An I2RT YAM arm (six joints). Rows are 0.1 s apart.
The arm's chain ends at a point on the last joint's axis. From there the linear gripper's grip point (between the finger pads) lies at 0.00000 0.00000 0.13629 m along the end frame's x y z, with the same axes.
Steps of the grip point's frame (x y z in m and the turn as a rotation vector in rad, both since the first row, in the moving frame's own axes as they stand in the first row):
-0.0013 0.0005 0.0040 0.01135 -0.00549 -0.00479
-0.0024 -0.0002 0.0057 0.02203 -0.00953 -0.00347
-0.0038 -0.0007 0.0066 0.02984 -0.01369 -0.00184
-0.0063 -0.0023 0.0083 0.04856 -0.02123 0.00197
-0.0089 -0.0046 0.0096 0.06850 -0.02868 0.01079
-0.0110 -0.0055 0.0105 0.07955 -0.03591 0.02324
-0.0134 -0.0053 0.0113 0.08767 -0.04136 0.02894
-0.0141 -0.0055 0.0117 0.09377 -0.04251 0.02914
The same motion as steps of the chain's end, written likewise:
-0.0005 0.0020 0.0040 0.01135 -0.00549 -0.00479
-0.0011 0.0028 0.0057 0.02203 -0.00953 -0.00347
-0.0019 0.0034 0.0067 0.02984 -0.01369 -0.00184
-0.0034 0.0043 0.0085 0.04856 -0.02123 0.00197
-0.0050 0.0047 0.0100 0.06850 -0.02868 0.01079
-0.0062 0.0054 0.0110 0.07955 -0.03591 0.02324
-0.0079 0.0067 0.0119 0.08767 -0.04136 0.02894
-0.0085 0.0073 0.0124 0.09377 -0.04251 0.02914

